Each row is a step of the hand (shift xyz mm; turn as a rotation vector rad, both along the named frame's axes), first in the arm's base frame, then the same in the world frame.
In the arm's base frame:
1: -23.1 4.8 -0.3 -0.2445 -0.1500 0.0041
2: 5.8 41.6 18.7 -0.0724 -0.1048 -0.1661
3: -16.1 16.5 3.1 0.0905 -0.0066 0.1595
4: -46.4 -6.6 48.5 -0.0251 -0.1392 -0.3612
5: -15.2 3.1 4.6 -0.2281 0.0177 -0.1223
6: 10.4 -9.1 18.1 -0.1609 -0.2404 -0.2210
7: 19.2 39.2 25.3 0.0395 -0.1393 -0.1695
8: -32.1 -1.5 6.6 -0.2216 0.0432 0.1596
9: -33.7 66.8 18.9 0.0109 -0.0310 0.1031
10: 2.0 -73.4 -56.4 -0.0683 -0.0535 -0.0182
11: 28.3 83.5 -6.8 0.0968 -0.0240 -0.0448
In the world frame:
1: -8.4 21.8 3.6 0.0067 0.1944 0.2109
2: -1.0 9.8 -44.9 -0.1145 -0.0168 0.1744
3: -8.9 18.9 -10.2 0.1631 -0.0235 -0.0807
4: 32.4 59.0 4.0 -0.2540 -0.1396 0.2579
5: -1.4 16.1 0.7 -0.1720 0.1643 0.1035
6: 22.3 -4.4 -1.9 -0.1241 0.0167 0.3418
7: 9.2 -0.4 -49.6 -0.0729 -0.1262 0.1687
8: -2.0 31.3 9.6 0.0598 0.2691 -0.0207
9: -22.3 50.5 -53.9 0.1050 0.0229 -0.0130
10: -15.1 -37.1 83.5 -0.0095 0.0448 0.0759
11: -35.7 -12.2 -80.0 -0.0025 -0.1092 0.0047

